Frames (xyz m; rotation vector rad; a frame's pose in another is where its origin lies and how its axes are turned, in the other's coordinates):
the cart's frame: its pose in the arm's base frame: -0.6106 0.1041 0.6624 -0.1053 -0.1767 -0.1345
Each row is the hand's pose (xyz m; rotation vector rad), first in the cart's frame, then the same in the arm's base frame.
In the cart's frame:
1: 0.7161 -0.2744 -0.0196 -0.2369 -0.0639 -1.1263
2: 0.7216 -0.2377 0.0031 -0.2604 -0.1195 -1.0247
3: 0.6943 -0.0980 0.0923 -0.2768 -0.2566 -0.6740
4: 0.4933 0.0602 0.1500 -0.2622 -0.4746 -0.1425
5: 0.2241 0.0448 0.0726 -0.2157 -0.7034 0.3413
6: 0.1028 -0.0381 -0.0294 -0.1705 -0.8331 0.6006
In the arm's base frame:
1: 0.0521 -0.2573 0.7989 -0.2376 -0.2679 -1.2777
2: 0.0589 -0.2192 0.8187 -0.2761 -0.3201 -1.1763
3: 0.0372 -0.0678 0.8882 -0.3378 -0.4462 -0.8207
4: -0.1460 0.1197 0.8934 -0.3870 -0.6411 -0.2739
5: -0.3978 0.1289 0.7701 -0.3949 -0.8414 0.2325
6: -0.5108 0.0504 0.6558 -0.3770 -0.9529 0.5078

